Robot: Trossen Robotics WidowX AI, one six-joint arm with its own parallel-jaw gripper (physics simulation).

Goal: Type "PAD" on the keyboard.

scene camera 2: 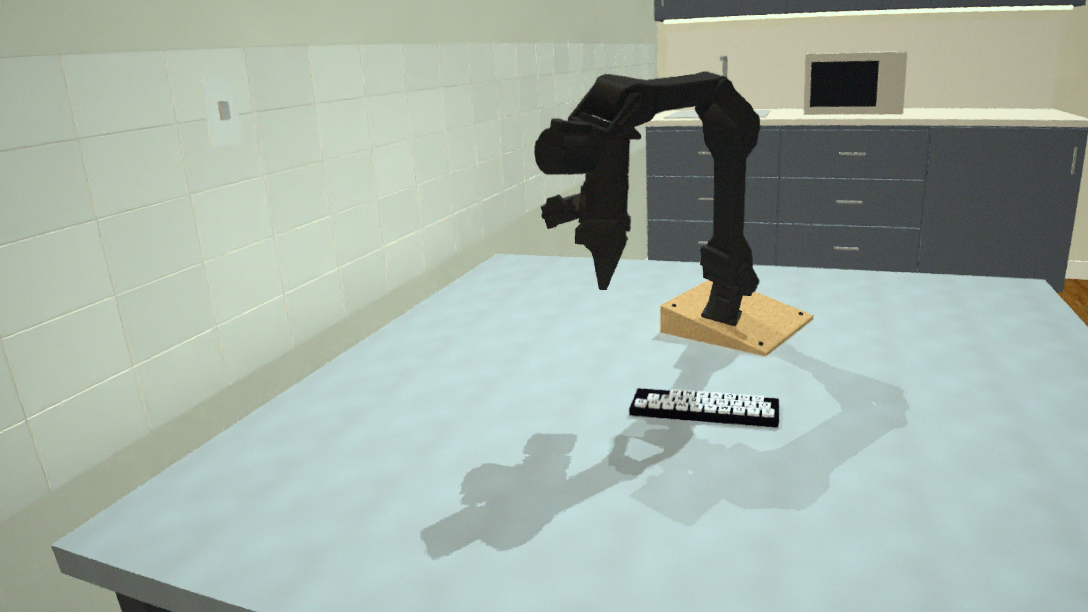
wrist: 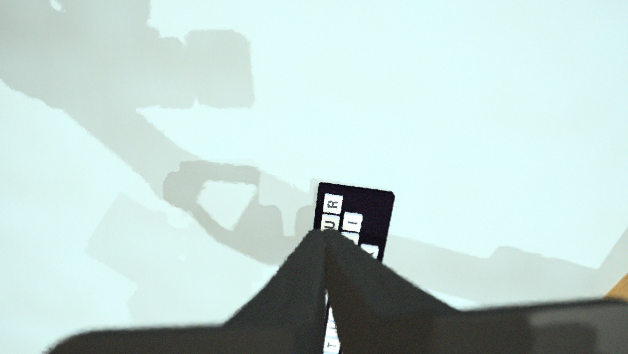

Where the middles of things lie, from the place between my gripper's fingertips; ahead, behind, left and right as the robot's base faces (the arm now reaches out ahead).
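Scene:
There is the black keyboard (scene camera 2: 655, 403), and I find it 180 mm below my hand, 130 mm to the left of it and 40 mm behind it.

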